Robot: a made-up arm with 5 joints. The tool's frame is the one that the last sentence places. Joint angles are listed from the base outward.
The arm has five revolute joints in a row. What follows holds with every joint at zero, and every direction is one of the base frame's. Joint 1 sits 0.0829 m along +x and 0.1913 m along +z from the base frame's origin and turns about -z. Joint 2 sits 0.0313 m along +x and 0.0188 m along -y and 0.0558 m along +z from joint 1 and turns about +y. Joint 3 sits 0.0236 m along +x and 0.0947 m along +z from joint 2 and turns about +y. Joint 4 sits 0.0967 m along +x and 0.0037 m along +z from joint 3 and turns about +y. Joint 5 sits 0.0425 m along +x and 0.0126 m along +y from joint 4 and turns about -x. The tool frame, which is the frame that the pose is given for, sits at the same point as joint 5; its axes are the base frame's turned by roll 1.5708, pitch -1.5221 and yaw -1.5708 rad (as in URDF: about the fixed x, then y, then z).
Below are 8 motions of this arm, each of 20 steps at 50 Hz.
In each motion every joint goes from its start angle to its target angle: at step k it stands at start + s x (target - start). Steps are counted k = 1, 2, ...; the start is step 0. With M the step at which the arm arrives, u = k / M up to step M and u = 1 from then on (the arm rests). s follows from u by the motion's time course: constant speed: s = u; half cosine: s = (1 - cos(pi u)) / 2; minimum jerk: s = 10 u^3 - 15 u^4 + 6 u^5.
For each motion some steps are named. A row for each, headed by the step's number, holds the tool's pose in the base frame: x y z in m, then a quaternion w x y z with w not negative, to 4 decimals.
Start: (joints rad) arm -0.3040 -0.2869 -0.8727 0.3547 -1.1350
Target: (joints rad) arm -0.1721 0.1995 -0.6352 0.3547 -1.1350
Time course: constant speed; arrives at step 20
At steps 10, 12, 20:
10: 0.2340 0.0303 0.4328 0.4759 0.5515 -0.6405 -0.2434
12: 0.2450 0.0307 0.4240 0.5011 0.5343 -0.6289 -0.2605
20: 0.2826 0.0284 0.3828 0.5930 0.4611 -0.5726 -0.3284

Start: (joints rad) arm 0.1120 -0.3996 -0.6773 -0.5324 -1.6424
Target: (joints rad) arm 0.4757 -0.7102 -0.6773 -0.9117 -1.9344
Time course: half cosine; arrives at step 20
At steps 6, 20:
6: 0.1204 -0.0134 0.4736 0.0511 -0.7019 0.7065 -0.0744
20: 0.0562 0.0068 0.4618 0.1193 -0.6395 0.6813 -0.3356

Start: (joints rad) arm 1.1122 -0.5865 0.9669 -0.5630 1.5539
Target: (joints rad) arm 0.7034 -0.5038 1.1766 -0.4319 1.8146
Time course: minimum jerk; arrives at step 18
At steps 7, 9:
7: 0.1497 -0.1131 0.3019 0.6570 -0.6976 -0.2038 0.2006
9: 0.1582 -0.1065 0.2937 0.6704 -0.6658 -0.2053 0.2553

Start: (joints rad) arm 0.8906 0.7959 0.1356 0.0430 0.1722
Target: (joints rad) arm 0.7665 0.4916 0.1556 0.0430 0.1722
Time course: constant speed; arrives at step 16
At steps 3, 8, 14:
3: 0.2094 -0.1587 0.1953 0.8829 -0.1517 -0.2808 -0.3444
8: 0.2178 -0.1563 0.2112 0.8753 -0.1654 -0.3208 -0.3220
14: 0.2266 -0.1514 0.2306 0.8631 -0.1794 -0.3688 -0.2949

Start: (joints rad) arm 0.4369 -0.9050 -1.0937 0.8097 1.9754
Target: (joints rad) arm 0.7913 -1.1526 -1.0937 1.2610 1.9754
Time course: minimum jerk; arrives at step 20
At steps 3, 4, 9, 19, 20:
3: 0.0287 0.0191 0.4493 0.1421 -0.9097 -0.3679 0.1298
4: 0.0280 0.0201 0.4484 0.1451 -0.9112 -0.3626 0.1311
9: 0.0219 0.0327 0.4374 0.1801 -0.9247 -0.3032 0.1435
19: 0.0184 0.0564 0.4157 0.2432 -0.9361 -0.2015 0.1552
20: 0.0184 0.0565 0.4157 0.2433 -0.9361 -0.2013 0.1552

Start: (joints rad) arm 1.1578 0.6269 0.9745 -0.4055 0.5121
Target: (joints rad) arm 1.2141 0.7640 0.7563 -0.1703 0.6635
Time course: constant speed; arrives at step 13
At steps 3, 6, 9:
3: 0.1257 -0.1172 0.1707 0.9305 -0.1251 -0.1134 -0.3252
6: 0.1250 -0.1198 0.1679 0.9367 -0.1145 -0.0989 -0.3159
9: 0.1243 -0.1224 0.1650 0.9425 -0.1033 -0.0849 -0.3064

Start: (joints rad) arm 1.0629 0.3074 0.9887 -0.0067 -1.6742
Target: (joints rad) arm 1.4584 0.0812 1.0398 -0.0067 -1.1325
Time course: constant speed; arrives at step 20
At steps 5, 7, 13, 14, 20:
5: 0.1269 -0.1172 0.2020 0.1923 0.0342 -0.1582 -0.9679
7: 0.1224 -0.1191 0.2039 0.1991 0.0282 -0.1682 -0.9650
13: 0.1082 -0.1237 0.2095 0.2192 0.0050 -0.1963 -0.9557
14: 0.1058 -0.1243 0.2104 0.2225 0.0004 -0.2006 -0.9541
20: 0.0909 -0.1265 0.2160 0.2419 -0.0313 -0.2241 -0.9435

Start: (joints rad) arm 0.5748 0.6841 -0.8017 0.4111 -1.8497
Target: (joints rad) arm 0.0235 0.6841 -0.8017 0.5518 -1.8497
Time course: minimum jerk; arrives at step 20
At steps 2, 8, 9, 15, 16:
2: 0.2864 -0.1378 0.3083 0.2653 0.3671 -0.4690 -0.7582
8: 0.3063 -0.1011 0.3065 0.3340 0.3937 -0.4232 -0.7445
9: 0.3108 -0.0899 0.3060 0.3538 0.4004 -0.4097 -0.7393
15: 0.3255 -0.0258 0.3033 0.4606 0.4294 -0.3345 -0.7011
16: 0.3259 -0.0197 0.3030 0.4704 0.4314 -0.3275 -0.6967

